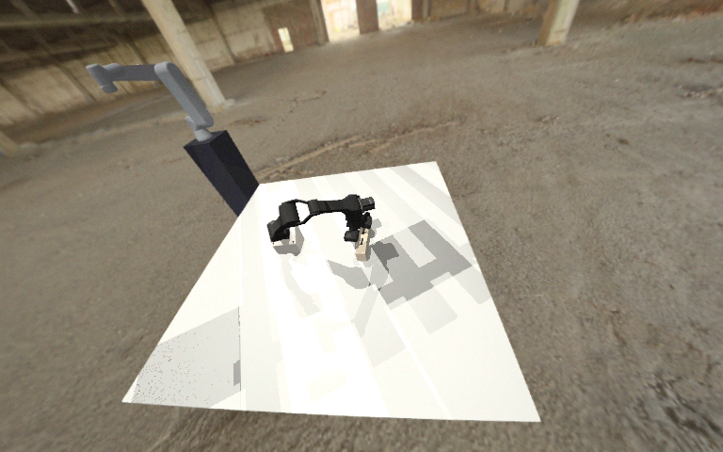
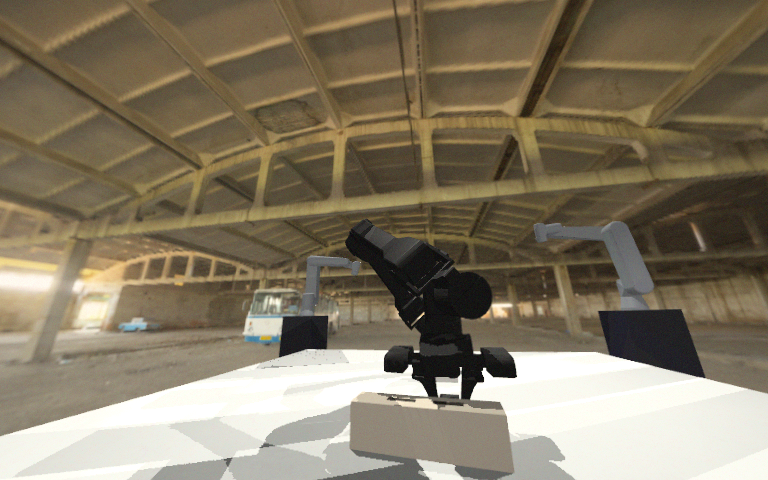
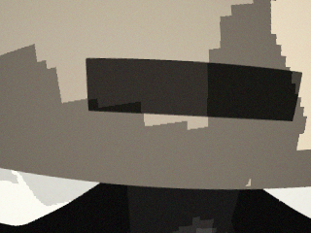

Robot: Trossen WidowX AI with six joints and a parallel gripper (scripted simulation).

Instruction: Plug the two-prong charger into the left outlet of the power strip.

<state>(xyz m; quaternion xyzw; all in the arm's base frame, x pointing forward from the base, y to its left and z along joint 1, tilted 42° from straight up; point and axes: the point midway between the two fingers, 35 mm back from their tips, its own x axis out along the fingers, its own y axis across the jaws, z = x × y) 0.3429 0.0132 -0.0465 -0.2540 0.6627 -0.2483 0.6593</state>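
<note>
My gripper tip is 20 mm short of the two-prong charger and 10 mm below it.
</note>
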